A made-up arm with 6 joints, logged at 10 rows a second.
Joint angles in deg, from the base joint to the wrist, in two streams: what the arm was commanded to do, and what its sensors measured. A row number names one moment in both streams.
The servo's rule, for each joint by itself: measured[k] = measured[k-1] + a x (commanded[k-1-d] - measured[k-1]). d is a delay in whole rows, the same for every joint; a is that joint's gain. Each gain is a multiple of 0.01, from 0.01 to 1. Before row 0 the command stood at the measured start. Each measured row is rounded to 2 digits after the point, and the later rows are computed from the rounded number. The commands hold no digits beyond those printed.
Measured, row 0:
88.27, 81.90, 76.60, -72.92, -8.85, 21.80
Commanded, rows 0 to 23:
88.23, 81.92, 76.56, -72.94, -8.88, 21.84
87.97, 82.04, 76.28, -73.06, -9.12, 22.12
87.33, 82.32, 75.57, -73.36, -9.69, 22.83
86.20, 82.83, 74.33, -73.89, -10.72, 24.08
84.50, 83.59, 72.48, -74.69, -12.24, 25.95
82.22, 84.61, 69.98, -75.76, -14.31, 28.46
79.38, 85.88, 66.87, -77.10, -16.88, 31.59
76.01, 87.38, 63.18, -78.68, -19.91, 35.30
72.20, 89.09, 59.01, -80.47, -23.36, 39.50
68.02, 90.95, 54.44, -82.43, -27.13, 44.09
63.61, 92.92, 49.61, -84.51, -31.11, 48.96
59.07, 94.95, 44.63, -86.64, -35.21, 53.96
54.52, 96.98, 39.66, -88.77, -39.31, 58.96
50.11, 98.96, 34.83, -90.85, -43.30, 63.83
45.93, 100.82, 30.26, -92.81, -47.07, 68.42
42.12, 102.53, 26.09, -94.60, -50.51, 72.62
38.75, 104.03, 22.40, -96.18, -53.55, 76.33
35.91, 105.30, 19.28, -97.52, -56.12, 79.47
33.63, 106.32, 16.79, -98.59, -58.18, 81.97
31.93, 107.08, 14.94, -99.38, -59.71, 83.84
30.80, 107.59, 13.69, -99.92, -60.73, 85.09
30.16, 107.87, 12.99, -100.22, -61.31, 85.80
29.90, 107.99, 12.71, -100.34, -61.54, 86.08
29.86, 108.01, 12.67, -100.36, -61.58, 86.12
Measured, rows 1 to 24:
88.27, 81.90, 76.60, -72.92, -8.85, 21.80
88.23, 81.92, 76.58, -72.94, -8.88, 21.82
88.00, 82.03, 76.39, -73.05, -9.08, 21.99
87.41, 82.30, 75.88, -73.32, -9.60, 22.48
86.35, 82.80, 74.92, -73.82, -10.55, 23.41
84.72, 83.54, 73.41, -74.59, -11.99, 24.88
82.52, 84.55, 71.28, -75.62, -13.96, 26.96
79.76, 85.80, 68.55, -76.92, -16.44, 29.65
76.46, 87.29, 65.22, -78.47, -19.39, 32.93
72.71, 88.98, 61.37, -80.23, -22.76, 36.74
68.58, 90.83, 57.07, -82.17, -26.47, 41.00
64.21, 92.79, 52.44, -84.23, -30.41, 45.62
59.69, 94.82, 47.60, -86.35, -34.49, 50.46
55.14, 96.85, 42.68, -88.48, -38.59, 55.39
50.71, 98.83, 37.81, -90.57, -42.59, 60.29
46.50, 100.70, 33.13, -92.54, -46.40, 65.01
42.65, 102.42, 28.77, -94.35, -49.89, 69.42
39.22, 103.93, 24.82, -95.96, -53.00, 73.43
36.31, 105.22, 21.39, -97.33, -55.65, 76.93
33.95, 106.25, 18.54, -98.44, -57.80, 79.85
32.17, 107.03, 16.31, -99.27, -59.42, 82.16
30.96, 107.56, 14.69, -99.84, -60.53, 83.86
30.26, 107.85, 13.64, -100.17, -61.19, 84.99
29.94, 107.98, 13.06, -100.32, -61.49, 85.62
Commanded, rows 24 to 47:
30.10, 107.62, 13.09, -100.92, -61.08, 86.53
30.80, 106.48, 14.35, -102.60, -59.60, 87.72
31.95, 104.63, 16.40, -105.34, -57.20, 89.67
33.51, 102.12, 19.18, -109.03, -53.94, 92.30
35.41, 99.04, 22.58, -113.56, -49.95, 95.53
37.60, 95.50, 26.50, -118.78, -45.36, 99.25
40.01, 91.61, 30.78, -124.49, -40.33, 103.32
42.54, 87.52, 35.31, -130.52, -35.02, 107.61
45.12, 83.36, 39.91, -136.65, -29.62, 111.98
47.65, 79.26, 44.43, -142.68, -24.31, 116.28
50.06, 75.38, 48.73, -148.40, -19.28, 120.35
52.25, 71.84, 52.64, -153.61, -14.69, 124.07
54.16, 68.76, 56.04, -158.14, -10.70, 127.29
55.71, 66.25, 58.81, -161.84, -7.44, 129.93
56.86, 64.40, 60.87, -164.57, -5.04, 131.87
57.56, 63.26, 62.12, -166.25, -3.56, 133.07
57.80, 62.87, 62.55, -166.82, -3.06, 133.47
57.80, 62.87, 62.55, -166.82, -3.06, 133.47
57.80, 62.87, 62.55, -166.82, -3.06, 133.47
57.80, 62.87, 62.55, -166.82, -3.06, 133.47
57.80, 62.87, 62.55, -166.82, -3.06, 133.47
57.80, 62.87, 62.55, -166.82, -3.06, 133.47
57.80, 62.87, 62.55, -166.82, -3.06, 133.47
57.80, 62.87, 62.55, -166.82, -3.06, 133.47
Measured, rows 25 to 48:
29.87, 108.01, 12.82, -100.36, -61.57, 85.91
30.07, 107.64, 12.99, -100.85, -61.15, 86.27
30.71, 106.55, 13.83, -102.39, -59.83, 87.11
31.80, 104.75, 15.42, -104.99, -57.59, 88.59
33.30, 102.28, 17.75, -108.55, -54.49, 90.74
35.16, 99.23, 20.74, -112.96, -50.63, 93.52
37.31, 95.72, 24.31, -118.08, -46.15, 96.84
39.69, 91.86, 28.32, -123.72, -41.20, 100.60
42.20, 87.78, 32.65, -129.70, -35.95, 104.67
44.77, 83.63, 37.15, -135.82, -30.57, 108.91
47.30, 79.52, 41.66, -141.86, -25.25, 113.18
49.73, 75.63, 46.04, -147.62, -20.18, 117.34
51.95, 72.07, 50.13, -152.89, -15.51, 121.24
53.89, 68.96, 53.79, -157.51, -11.42, 124.75
55.49, 66.41, 56.90, -161.32, -8.04, 127.75
56.70, 64.52, 59.36, -164.18, -5.49, 130.14
57.46, 63.34, 61.07, -166.00, -3.85, 131.84
57.76, 62.90, 61.99, -166.72, -3.18, 132.79
57.80, 62.87, 62.34, -166.81, -3.08, 133.18
57.80, 62.87, 62.47, -166.82, -3.06, 133.35
57.80, 62.87, 62.52, -166.82, -3.06, 133.42
57.80, 62.87, 62.54, -166.82, -3.06, 133.45
57.80, 62.87, 62.55, -166.82, -3.06, 133.46
57.80, 62.87, 62.55, -166.82, -3.06, 133.47

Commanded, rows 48 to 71:
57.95, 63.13, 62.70, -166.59, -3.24, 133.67
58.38, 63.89, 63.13, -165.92, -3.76, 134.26
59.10, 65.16, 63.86, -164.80, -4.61, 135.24
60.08, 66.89, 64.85, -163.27, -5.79, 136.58
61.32, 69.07, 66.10, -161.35, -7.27, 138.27
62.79, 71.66, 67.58, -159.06, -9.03, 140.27
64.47, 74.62, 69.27, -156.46, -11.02, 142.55
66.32, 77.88, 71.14, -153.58, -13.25, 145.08
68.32, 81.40, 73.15, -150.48, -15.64, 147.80
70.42, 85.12, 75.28, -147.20, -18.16, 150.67
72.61, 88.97, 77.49, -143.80, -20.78, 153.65
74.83, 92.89, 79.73, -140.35, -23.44, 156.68
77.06, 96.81, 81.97, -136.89, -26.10, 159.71
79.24, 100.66, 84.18, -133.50, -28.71, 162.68
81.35, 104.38, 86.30, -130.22, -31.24, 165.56
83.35, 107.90, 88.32, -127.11, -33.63, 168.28
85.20, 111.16, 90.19, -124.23, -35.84, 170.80
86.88, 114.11, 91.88, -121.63, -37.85, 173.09
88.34, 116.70, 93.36, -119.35, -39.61, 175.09
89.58, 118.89, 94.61, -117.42, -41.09, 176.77
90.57, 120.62, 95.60, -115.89, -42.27, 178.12
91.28, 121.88, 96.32, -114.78, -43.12, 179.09
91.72, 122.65, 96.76, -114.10, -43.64, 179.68
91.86, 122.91, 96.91, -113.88, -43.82, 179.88
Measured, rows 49 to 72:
57.80, 62.87, 62.55, -166.82, -3.06, 133.47
57.93, 63.11, 62.64, -166.62, -3.21, 133.59
58.33, 63.84, 62.94, -166.00, -3.68, 133.98
59.01, 65.08, 63.51, -164.94, -4.47, 134.71
59.95, 66.78, 64.34, -163.47, -5.59, 135.79
61.16, 68.93, 65.43, -161.60, -7.02, 137.23
62.59, 71.50, 66.76, -159.36, -8.73, 138.99
64.24, 74.43, 68.32, -156.81, -10.68, 141.05
66.07, 77.67, 70.07, -153.97, -12.86, 143.39
68.05, 81.18, 71.98, -150.90, -15.22, 145.95
70.14, 84.88, 74.03, -147.64, -17.72, 148.69
72.31, 88.72, 76.18, -144.26, -20.32, 151.57
74.53, 92.64, 78.38, -140.82, -22.97, 154.53
76.76, 96.56, 80.61, -137.36, -25.63, 157.53
78.94, 100.41, 82.82, -133.96, -28.25, 160.52
81.06, 104.14, 84.98, -130.67, -30.79, 163.44
83.08, 107.67, 87.05, -127.54, -33.20, 166.25
84.95, 110.95, 89.00, -124.63, -35.44, 168.89
86.65, 113.92, 90.79, -121.99, -37.49, 171.33
88.14, 116.53, 92.38, -119.67, -39.29, 173.51
89.41, 118.75, 93.76, -117.69, -40.82, 175.40
90.43, 120.51, 94.90, -116.11, -42.05, 176.98
91.18, 121.80, 95.78, -114.94, -42.96, 178.20
91.66, 122.60, 96.39, -114.20, -43.54, 179.06

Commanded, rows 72 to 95:
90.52, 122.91, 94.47, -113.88, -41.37, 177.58
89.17, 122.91, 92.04, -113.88, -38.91, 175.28
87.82, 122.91, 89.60, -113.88, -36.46, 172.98
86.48, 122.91, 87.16, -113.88, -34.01, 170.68
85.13, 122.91, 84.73, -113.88, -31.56, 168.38
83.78, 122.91, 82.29, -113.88, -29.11, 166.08
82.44, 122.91, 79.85, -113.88, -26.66, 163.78
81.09, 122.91, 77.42, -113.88, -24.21, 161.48
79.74, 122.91, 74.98, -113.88, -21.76, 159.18
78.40, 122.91, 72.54, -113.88, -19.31, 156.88
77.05, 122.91, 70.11, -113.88, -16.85, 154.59
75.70, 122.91, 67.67, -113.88, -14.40, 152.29
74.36, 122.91, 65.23, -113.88, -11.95, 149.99
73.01, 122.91, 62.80, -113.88, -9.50, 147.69
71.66, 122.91, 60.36, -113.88, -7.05, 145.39
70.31, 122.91, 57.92, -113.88, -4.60, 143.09
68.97, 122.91, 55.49, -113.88, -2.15, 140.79
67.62, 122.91, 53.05, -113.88, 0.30, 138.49
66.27, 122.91, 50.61, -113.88, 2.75, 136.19
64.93, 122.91, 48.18, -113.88, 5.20, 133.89
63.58, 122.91, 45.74, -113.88, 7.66, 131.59
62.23, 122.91, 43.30, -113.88, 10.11, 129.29
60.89, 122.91, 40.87, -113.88, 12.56, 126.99
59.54, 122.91, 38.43, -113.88, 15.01, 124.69
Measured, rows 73 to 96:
91.84, 122.89, 96.71, -113.92, -43.78, 179.54
90.68, 122.91, 95.32, -113.88, -41.73, 178.40
89.35, 122.91, 93.29, -113.88, -39.33, 176.59
88.00, 122.91, 91.00, -113.88, -36.89, 174.50
86.66, 122.91, 88.62, -113.88, -34.44, 172.28
85.31, 122.91, 86.21, -113.88, -31.99, 170.02
83.96, 122.91, 83.78, -113.88, -29.54, 167.73
82.62, 122.91, 81.34, -113.88, -27.09, 165.44
81.27, 122.91, 78.91, -113.88, -24.64, 163.14
79.92, 122.91, 76.47, -113.88, -22.19, 160.84
78.58, 122.91, 74.03, -113.88, -19.74, 158.54
77.23, 122.91, 71.60, -113.88, -17.28, 156.25
75.88, 122.91, 69.16, -113.88, -14.83, 153.95
74.54, 122.91, 66.72, -113.88, -12.38, 151.65
73.19, 122.91, 64.29, -113.88, -9.93, 149.35
71.84, 122.91, 61.85, -113.88, -7.48, 147.05
70.49, 122.91, 59.41, -113.88, -5.03, 144.75
69.15, 122.91, 56.98, -113.88, -2.58, 142.45
67.80, 122.91, 54.54, -113.88, -0.13, 140.15
66.45, 122.91, 52.10, -113.88, 2.32, 137.85
65.11, 122.91, 49.67, -113.88, 4.77, 135.55
63.76, 122.91, 47.23, -113.88, 7.23, 133.25
62.41, 122.91, 44.79, -113.88, 9.68, 130.95
61.07, 122.91, 42.36, -113.88, 12.13, 128.65

